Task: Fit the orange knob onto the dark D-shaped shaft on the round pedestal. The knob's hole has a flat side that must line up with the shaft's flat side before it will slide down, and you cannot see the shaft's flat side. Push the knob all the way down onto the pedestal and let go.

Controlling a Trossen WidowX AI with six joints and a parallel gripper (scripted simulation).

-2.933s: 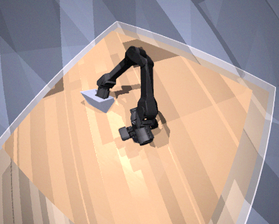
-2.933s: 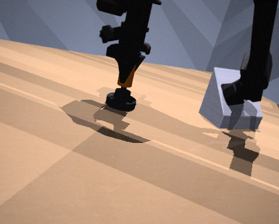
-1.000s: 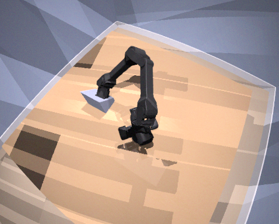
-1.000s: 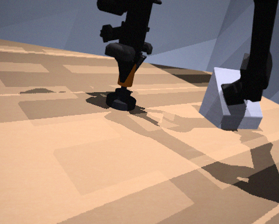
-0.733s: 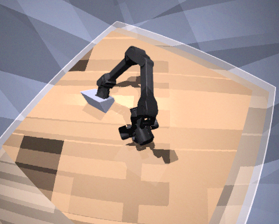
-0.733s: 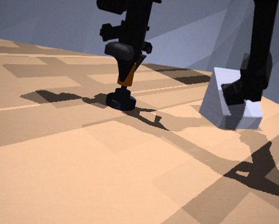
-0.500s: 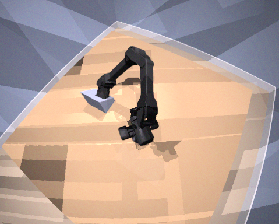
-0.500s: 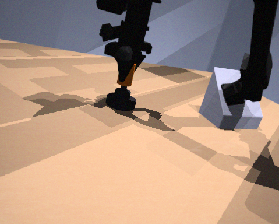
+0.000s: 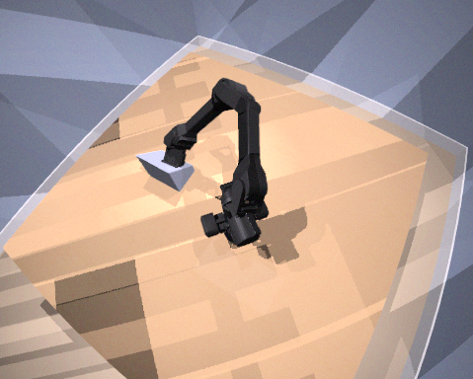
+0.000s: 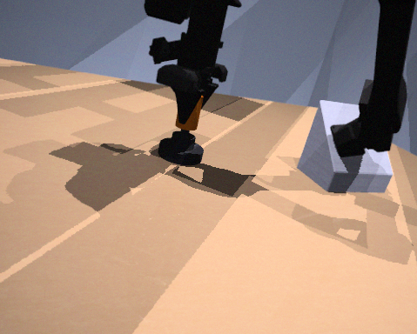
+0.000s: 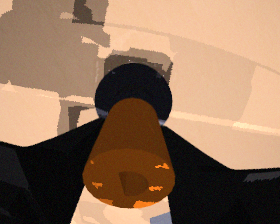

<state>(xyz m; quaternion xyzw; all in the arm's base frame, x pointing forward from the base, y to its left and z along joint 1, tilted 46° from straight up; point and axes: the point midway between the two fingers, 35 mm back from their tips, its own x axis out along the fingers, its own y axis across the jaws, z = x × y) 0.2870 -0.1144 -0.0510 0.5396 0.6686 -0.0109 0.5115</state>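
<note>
Right now my gripper tip is 2 cm below the orange knob. Also, from my gripper tip: dark pedestal (4 cm below).
</note>
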